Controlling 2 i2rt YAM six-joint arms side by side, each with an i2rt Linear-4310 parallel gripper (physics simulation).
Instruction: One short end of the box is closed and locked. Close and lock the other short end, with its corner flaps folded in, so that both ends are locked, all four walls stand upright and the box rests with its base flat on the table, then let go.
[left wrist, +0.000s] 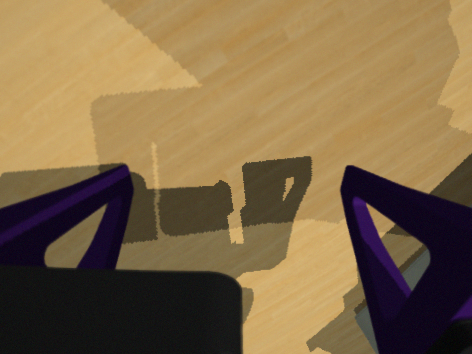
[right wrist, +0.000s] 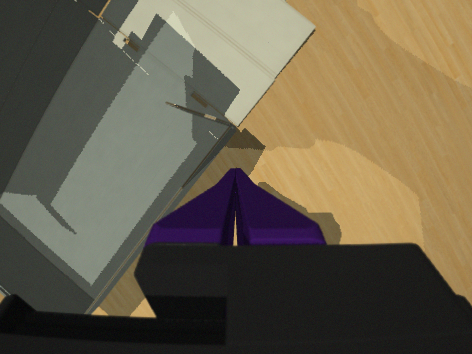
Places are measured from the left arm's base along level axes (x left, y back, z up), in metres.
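Where they show: left gripper, fingertip midpoint: (left wrist: 236, 177); right gripper, fingertip midpoint: (right wrist: 235, 177).
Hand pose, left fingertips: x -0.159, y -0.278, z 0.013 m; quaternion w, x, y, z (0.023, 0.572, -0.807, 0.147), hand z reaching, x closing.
Things, the pixels of their centre, and the offset from my left fingertips. "*": a spot on its surface instead. Level surfaces: height alone.
- pale end panel, surface spot: (right wrist: 260, 40) * dx -0.430, dy -0.223, dz -0.011 m
- thin corner flap, surface spot: (right wrist: 210, 117) * dx -0.370, dy -0.171, dz +0.039 m
- wooden table, its level: dz -0.013 m
The grey box (right wrist: 125, 170) (left wrist: 366, 326) shows from above at the upper left of the right wrist view. Its end wall (right wrist: 45, 265) at the lower left stands up. At the opposite end, the pale end panel (right wrist: 260, 40) lies folded out, open. A thin corner flap (right wrist: 210, 117), seen edge-on, points inward across that end from the near corner. The other corner is too unclear to tell. My right gripper (right wrist: 235, 177) is shut and empty, above the table outside the near long wall (right wrist: 115, 265). My left gripper (left wrist: 236, 177) is open and empty over the table.
The wooden table (left wrist: 280, 100) (right wrist: 340, 100) extends under both grippers and carries several shadows. In the left wrist view, a small part of the box shows at the lower right, behind my right finger.
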